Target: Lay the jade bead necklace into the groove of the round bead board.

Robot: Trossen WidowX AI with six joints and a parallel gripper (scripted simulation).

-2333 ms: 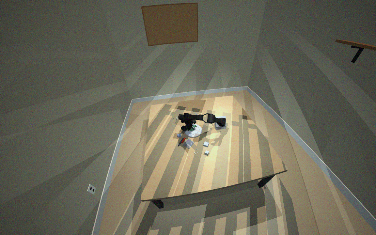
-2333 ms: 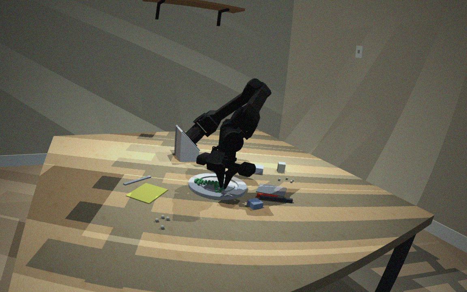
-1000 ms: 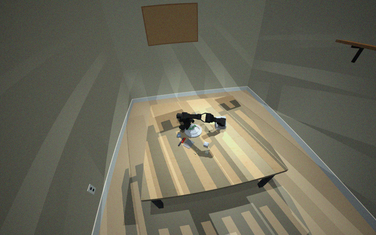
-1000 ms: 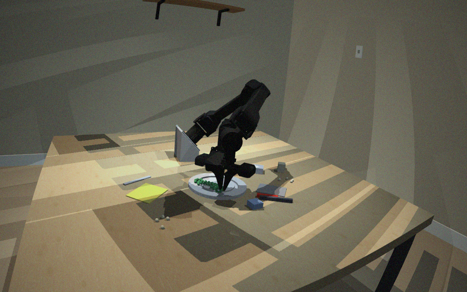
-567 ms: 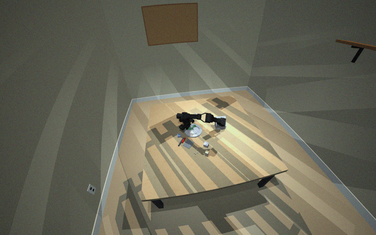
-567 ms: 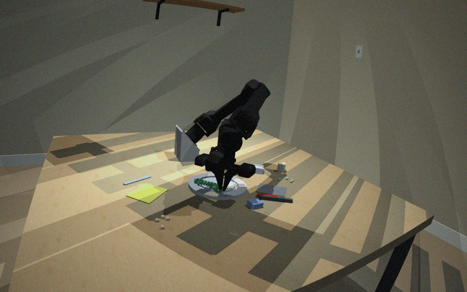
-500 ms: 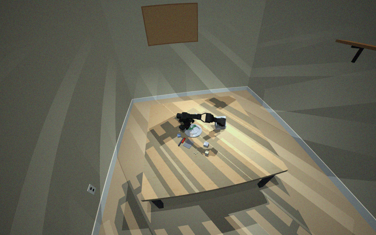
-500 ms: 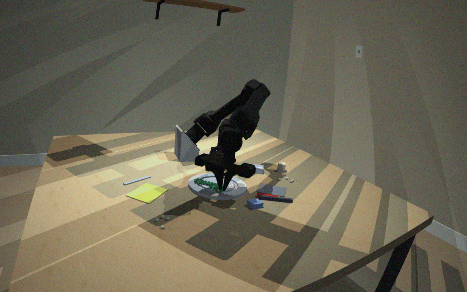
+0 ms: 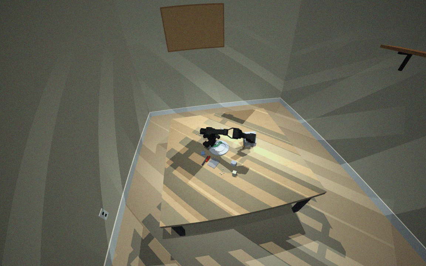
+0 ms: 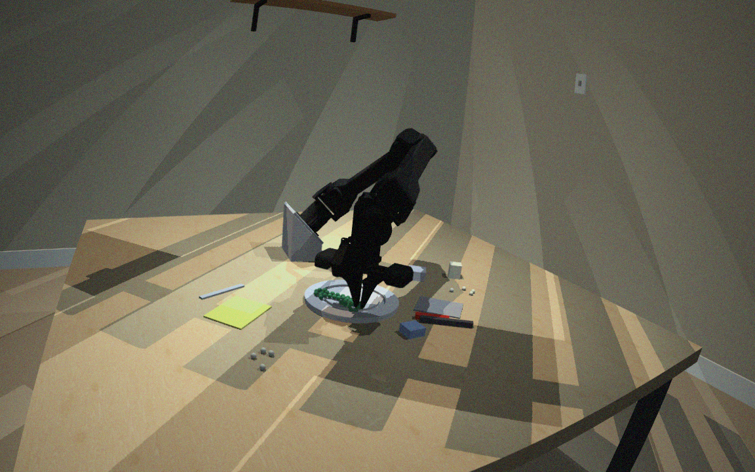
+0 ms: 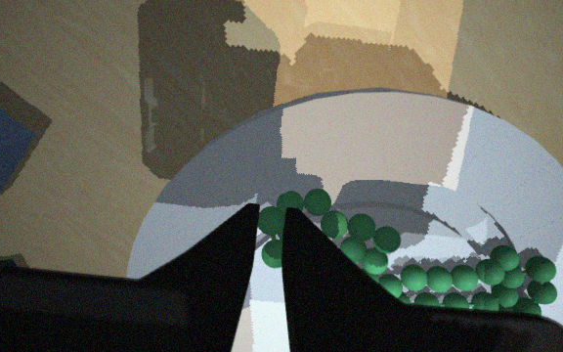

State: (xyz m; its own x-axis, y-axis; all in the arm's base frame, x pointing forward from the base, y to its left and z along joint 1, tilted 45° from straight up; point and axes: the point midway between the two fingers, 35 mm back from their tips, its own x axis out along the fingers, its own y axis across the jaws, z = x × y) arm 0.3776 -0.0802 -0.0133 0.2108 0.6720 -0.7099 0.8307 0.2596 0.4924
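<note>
The round grey bead board is 70 mm behind my gripper tip, 20 mm to the left of it and 10 mm below it. Round my gripper tip: grey plate 190 mm to the left, 30 mm ahead, 20 mm below; then blue block 100 mm ahead, 50 mm to the left, 10 mm below; then red and black pen 140 mm to the left, 90 mm ahead, 10 mm below.
</note>
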